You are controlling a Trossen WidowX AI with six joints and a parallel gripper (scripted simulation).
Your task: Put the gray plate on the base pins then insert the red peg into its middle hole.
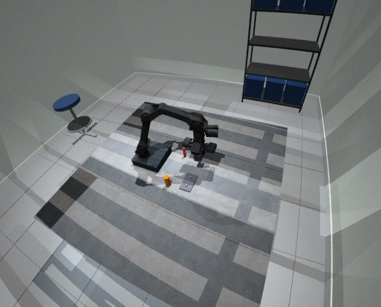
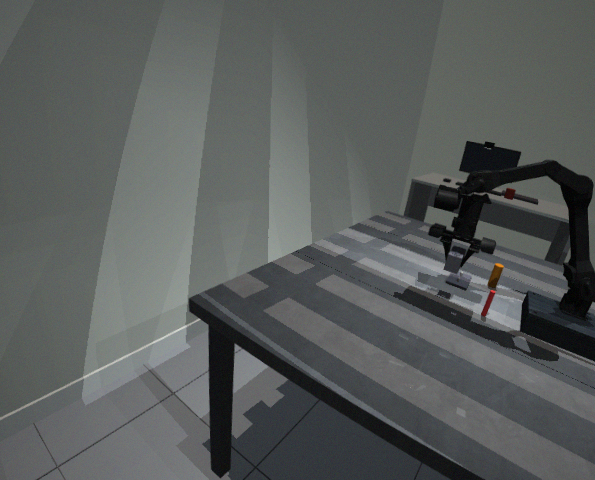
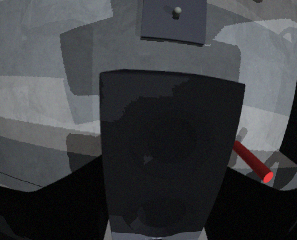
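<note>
Right now the base is 14 cm to the right of my gripper tip, 9 cm below it and 3 cm behind it. The rest, counted from my gripper tip: red peg (13 cm behind, 6 cm below, 5 cm to the left); then gray plate (3 cm above); then orange cylinder (19 cm to the right, 14 cm behind, 6 cm below).
</note>
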